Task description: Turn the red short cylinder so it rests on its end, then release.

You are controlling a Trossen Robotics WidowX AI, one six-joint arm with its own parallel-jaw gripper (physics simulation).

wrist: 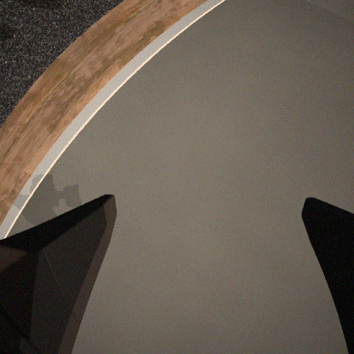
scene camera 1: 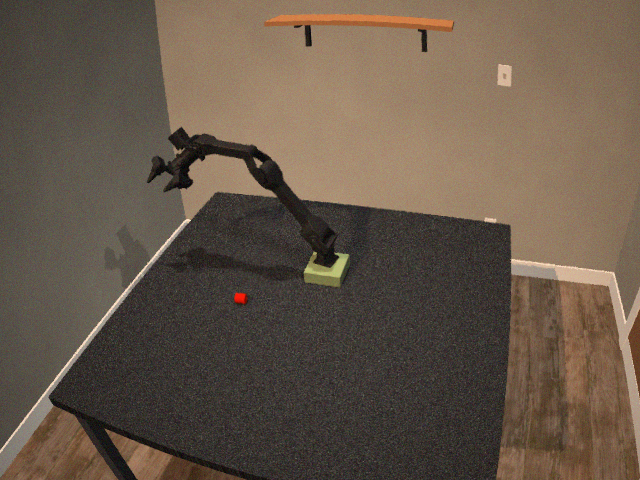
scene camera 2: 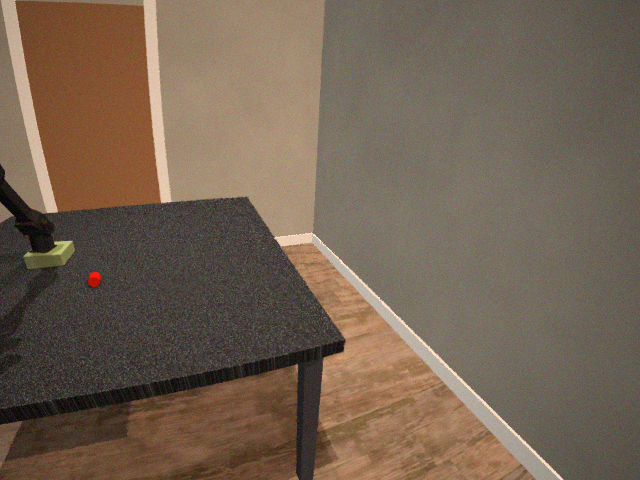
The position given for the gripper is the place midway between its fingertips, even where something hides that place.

Observation:
In view: the gripper (scene camera 1: 155, 187).
The gripper also shows in the wrist view (wrist: 214, 206).

